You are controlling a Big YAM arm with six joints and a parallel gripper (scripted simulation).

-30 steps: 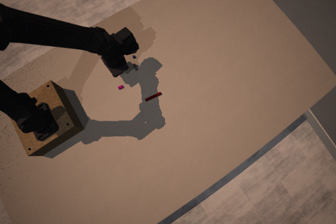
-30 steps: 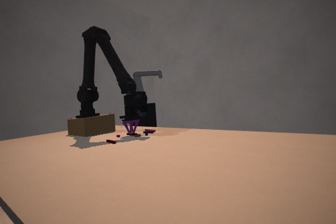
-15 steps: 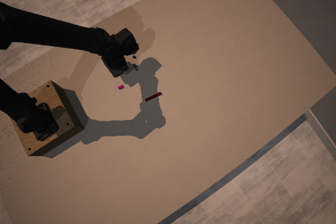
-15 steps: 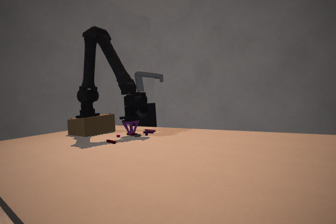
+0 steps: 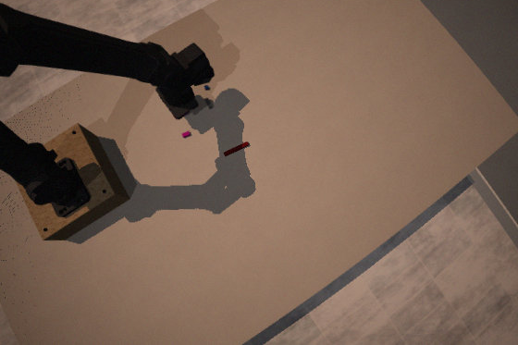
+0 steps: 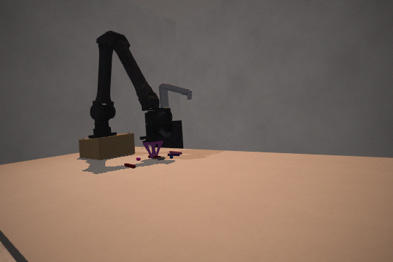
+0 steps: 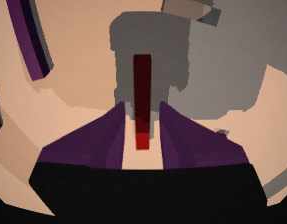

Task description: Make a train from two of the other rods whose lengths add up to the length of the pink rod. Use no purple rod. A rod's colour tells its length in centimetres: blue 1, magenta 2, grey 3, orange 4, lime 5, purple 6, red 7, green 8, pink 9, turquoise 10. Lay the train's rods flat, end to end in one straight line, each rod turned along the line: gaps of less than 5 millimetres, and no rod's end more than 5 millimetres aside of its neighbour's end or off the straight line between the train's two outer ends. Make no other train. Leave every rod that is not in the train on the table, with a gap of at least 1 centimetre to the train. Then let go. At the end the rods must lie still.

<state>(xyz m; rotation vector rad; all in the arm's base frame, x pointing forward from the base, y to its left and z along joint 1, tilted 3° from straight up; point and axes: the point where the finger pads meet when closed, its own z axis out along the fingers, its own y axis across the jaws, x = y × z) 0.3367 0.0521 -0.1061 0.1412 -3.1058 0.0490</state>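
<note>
Now: the magenta rod 6 cm to the right of my hand, 3 cm behind it and 1 cm below it. Also, from my hand: grey rod 7 cm ahead, 2 cm to the right, 1 cm below; purple rod 8 cm to the left, 5 cm ahead, 1 cm below; blue rod 9 cm ahead, 2 cm to the left, 1 cm below.
</note>
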